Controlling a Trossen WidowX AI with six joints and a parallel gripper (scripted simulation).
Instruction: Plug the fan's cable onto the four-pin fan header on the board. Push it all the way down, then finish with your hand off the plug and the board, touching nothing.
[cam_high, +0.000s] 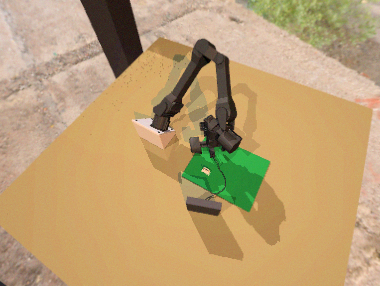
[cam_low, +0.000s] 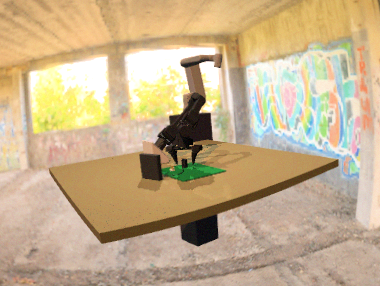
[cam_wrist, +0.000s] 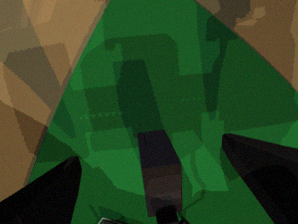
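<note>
Now: the white-framed fan header 90 mm to the right of my gripper tip, 20 mm below it and 10 mm ahead of it. Round my gripper tip: dark plug (10 mm to the right, 10 mm above); green board (90 mm ahead, 40 mm to the right, 30 mm below); dark fan box (230 mm to the right, 60 mm ahead, 40 mm above).
</note>
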